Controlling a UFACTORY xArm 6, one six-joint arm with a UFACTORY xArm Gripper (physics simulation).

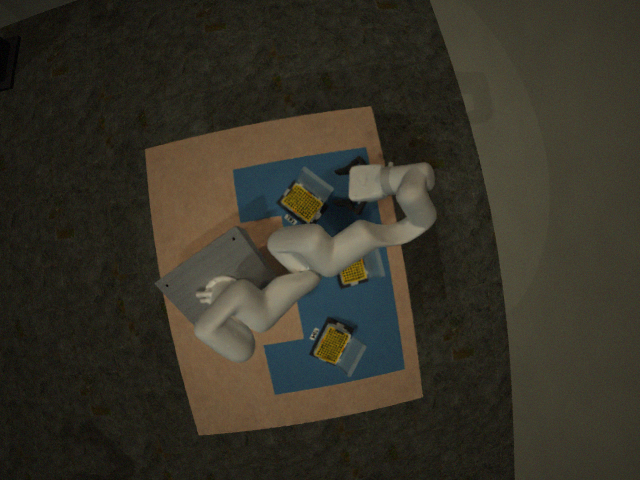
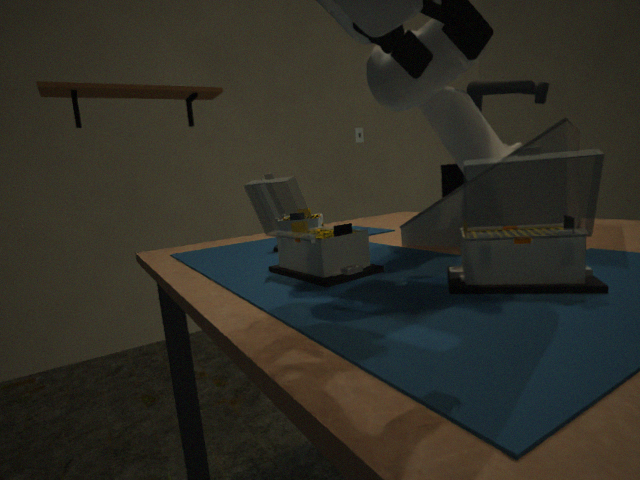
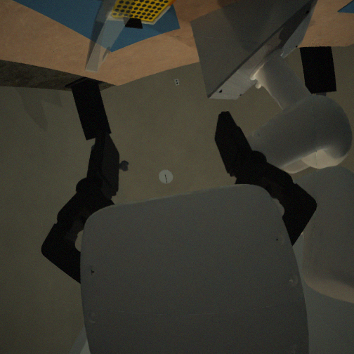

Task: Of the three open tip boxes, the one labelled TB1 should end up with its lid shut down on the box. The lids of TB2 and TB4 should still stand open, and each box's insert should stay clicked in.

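Places are measured from the arm's base along level axes (x ahead, y left, z up), in centimetres.
Pixels of known places: gripper, fingertip midpoint: (image 1: 336, 188) (image 2: 450, 58).
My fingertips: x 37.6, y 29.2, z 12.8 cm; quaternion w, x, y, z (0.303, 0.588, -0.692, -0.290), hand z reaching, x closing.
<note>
Ahead of a thing's pixels: the offset from my fingertips to its top centre. "spot": to the spot under its first point. Level surfaces: height alone.
The upper tip box {dx -10.6, dy -1.9, dz -18.0 cm} (image 1: 302, 202) (image 2: 524, 260) has a yellow insert and its clear lid {spot: dx -5.5, dy +5.1, dz -14.0 cm} (image 1: 314, 181) (image 2: 532, 196) stands open. Its blurred label {spot: dx -14.0, dy -6.0, dz -24.4 cm} (image 1: 291, 219) looks like TB1. The middle box {dx +4.2, dy -23.3, dz -18.0 cm} (image 1: 353, 272) (image 2: 323, 253) also has its lid {spot: dx +12.6, dy -23.2, dz -14.9 cm} (image 1: 374, 263) (image 2: 276, 204) open; the arm hides its label. The lower box {dx -2.7, dy -50.8, dz -17.2 cm} (image 1: 332, 343) has an open lid {spot: dx +3.5, dy -54.3, dz -14.7 cm} (image 1: 352, 356); its blurred label (image 1: 314, 333) looks like TB4. The inserts appear seated. My gripper (image 1: 338, 187) (image 2: 445, 45) (image 3: 164, 132) is open and empty, high above the mat, beside the upper box's lid.
The boxes stand on a blue mat {dz -24.6 cm} (image 1: 351, 310) (image 2: 392, 320) on a wooden table {dz -24.9 cm} (image 1: 191, 175) (image 2: 330, 408). The arm passes over the mat near the middle box. A tilted grey block (image 1: 206, 258) (image 3: 235, 55) is at the arm's base. A shelf (image 2: 129, 91) is on the wall.
</note>
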